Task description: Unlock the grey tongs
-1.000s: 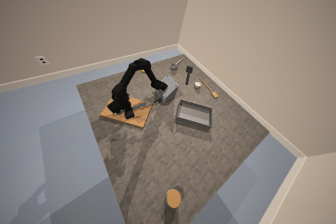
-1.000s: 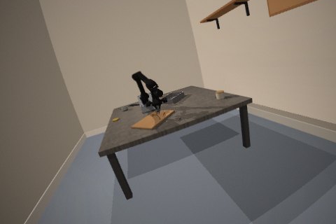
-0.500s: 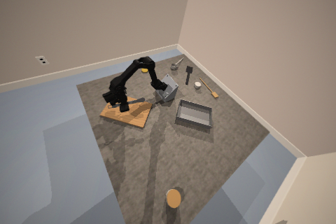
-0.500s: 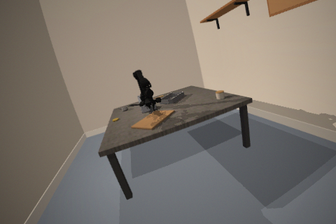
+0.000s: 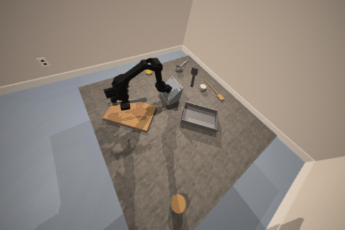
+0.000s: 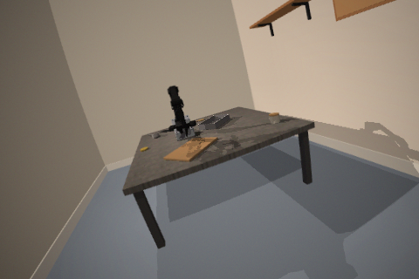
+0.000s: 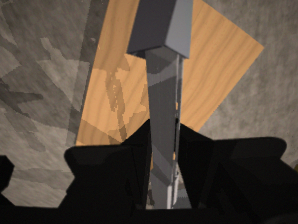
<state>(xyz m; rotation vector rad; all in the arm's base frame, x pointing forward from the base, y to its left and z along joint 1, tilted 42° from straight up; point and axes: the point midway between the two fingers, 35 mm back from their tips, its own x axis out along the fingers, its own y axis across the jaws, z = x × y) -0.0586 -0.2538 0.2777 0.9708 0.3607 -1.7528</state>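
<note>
The wooden board lies 10 cm below my gripper tip, 2 cm to the left of it and 2 cm ahead of it. From my gripper tip the other things lie so: cork-topped jar 71 cm ahead, 10 cm to the right, 7 cm below; then yellow disc 43 cm to the left, 30 cm behind, 9 cm below; then roasting tin 45 cm to the left, 42 cm ahead, 8 cm below.
</note>
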